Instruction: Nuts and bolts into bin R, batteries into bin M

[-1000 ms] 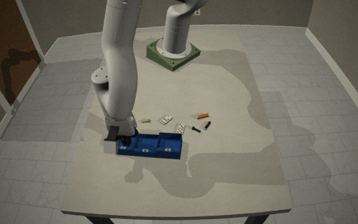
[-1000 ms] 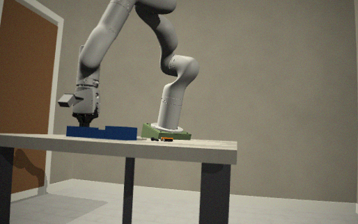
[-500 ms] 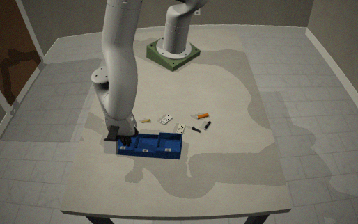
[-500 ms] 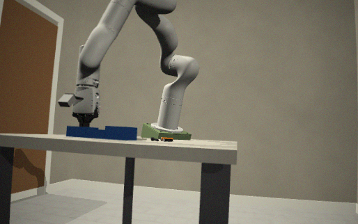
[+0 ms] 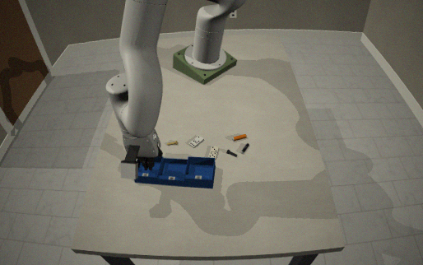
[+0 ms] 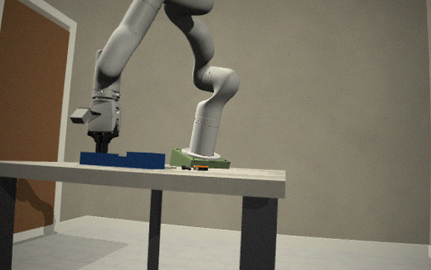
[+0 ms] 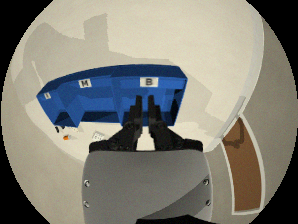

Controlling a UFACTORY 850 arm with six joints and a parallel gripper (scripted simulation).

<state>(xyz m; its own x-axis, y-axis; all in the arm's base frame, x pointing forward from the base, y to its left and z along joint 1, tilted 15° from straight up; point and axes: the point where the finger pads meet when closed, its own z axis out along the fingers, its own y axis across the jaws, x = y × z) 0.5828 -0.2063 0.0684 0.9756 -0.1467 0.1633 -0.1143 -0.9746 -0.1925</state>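
My hand is 10 mm short of the blue bin, 80 mm to the right of it and 30 mm above it. Round my hand: black bolt (60 mm behind, 260 mm to the left, 50 mm below); tan bolt (120 mm behind, 70 mm to the left, 50 mm below); domino (120 mm behind, 150 mm to the left, 50 mm below).
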